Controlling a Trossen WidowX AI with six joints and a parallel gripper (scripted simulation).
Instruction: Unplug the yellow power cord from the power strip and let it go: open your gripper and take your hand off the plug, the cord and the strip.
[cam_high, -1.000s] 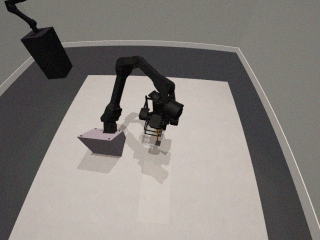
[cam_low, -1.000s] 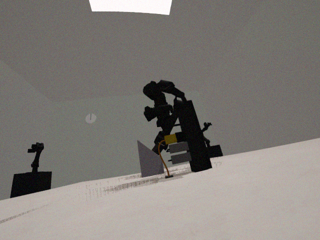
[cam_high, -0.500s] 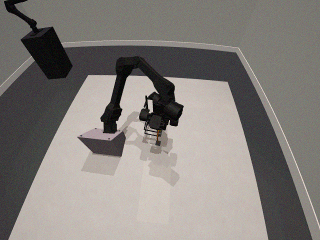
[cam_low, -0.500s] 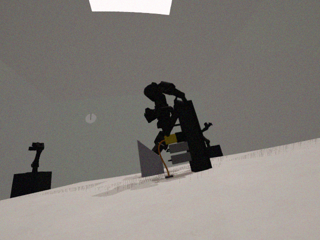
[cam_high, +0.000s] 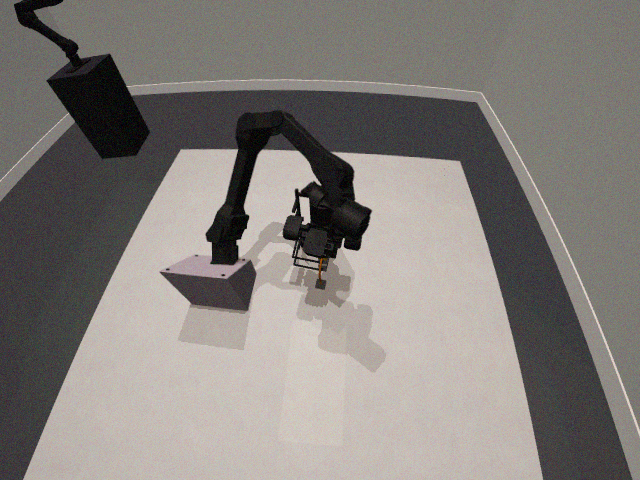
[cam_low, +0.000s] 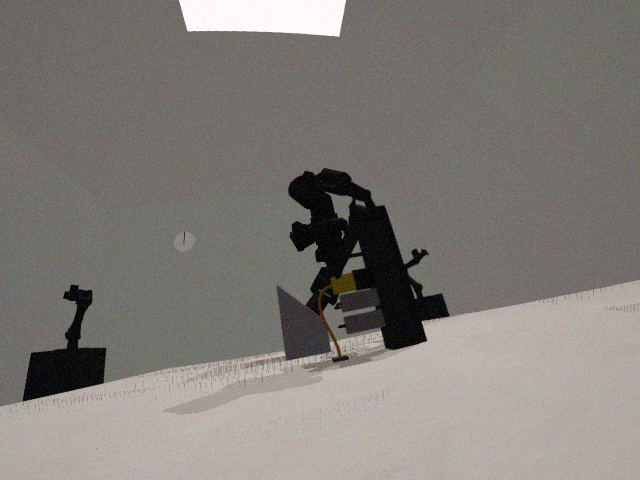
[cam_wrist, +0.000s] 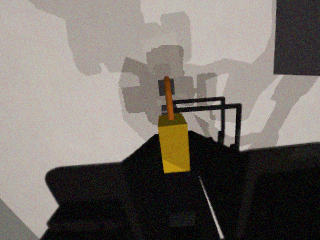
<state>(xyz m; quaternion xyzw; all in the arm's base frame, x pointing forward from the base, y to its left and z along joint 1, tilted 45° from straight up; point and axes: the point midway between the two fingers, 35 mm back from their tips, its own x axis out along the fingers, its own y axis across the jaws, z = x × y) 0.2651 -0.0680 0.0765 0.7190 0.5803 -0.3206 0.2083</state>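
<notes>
Right now the yellow plug is 30 mm to the left of my gripper tip.
</notes>
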